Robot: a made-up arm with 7 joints.
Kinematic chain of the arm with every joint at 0, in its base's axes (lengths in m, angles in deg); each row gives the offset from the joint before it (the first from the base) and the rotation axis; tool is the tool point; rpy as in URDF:
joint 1: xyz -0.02 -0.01 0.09 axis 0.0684 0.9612 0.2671
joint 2: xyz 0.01 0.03 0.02 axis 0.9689 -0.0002 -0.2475
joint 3: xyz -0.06 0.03 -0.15 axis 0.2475 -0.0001 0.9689
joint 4: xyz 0 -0.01 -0.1 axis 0.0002 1 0
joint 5: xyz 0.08 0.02 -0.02 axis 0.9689 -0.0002 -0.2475
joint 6: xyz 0.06 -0.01 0.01 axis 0.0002 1 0
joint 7: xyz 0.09 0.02 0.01 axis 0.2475 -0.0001 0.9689
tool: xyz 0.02 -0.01 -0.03 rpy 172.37 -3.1 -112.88
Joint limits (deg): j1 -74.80..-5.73 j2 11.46..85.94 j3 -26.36..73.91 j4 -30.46..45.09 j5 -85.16..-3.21 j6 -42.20..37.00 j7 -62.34..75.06
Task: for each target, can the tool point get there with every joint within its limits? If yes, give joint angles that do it. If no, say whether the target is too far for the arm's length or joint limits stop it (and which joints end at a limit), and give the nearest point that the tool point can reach.
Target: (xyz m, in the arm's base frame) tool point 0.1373 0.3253 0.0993
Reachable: yes | joints -18.13 33.25 43.73 -9.15 -40.09 -13.35 44.47
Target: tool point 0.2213 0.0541 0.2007
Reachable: yes | joints -58.69 39.88 -17.33 -17.02 -31.74 -22.37 34.50
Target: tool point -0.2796 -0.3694 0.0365
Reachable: no: joint limits stop it (at a limit: joint 1, joint 2, joint 3, joint 4, joint 5, joint 6) | nearest point 0.0843 -0.0461 0.1620 | short by 0.503 m
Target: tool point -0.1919 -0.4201 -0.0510
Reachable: no: joint limits stop it (at a limit: joint 1, joint 2, joint 3, joint 4, joint 5, joint 6) | nearest point 0.1284 -0.0469 -0.0669 | short by 0.492 m
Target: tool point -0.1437 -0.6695 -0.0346
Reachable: no: too far | nearest point 0.1680 -0.1166 0.1585 | short by 0.663 m
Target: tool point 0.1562 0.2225 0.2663
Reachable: yes | joints -51.25 53.33 26.27 -20.03 -30.11 5.55 61.18
